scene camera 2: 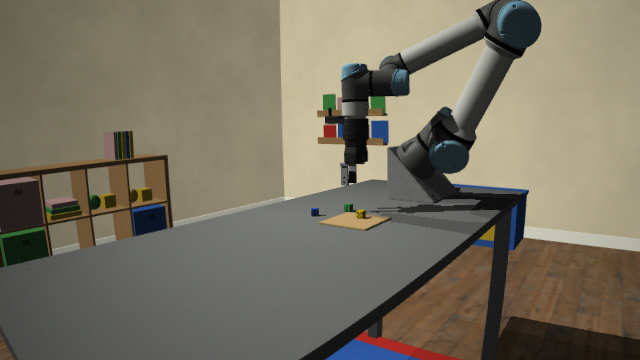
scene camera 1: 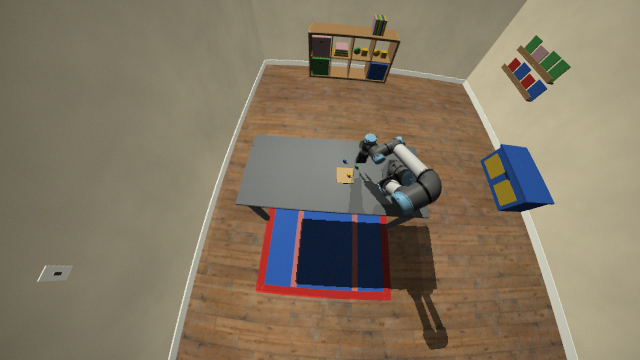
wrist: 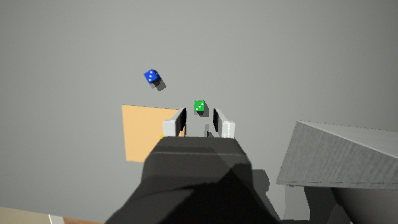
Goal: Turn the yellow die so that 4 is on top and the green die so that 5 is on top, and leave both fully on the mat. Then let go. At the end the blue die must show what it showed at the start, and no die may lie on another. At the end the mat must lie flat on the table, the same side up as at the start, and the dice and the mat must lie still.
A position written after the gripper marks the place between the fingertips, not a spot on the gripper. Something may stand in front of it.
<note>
In view: the gripper (scene camera 2: 348,184) and a tan mat (scene camera 2: 346,220).
The tan mat also shows in the wrist view (wrist: 143,126). The gripper also shows in the wrist view (wrist: 199,115).
</note>
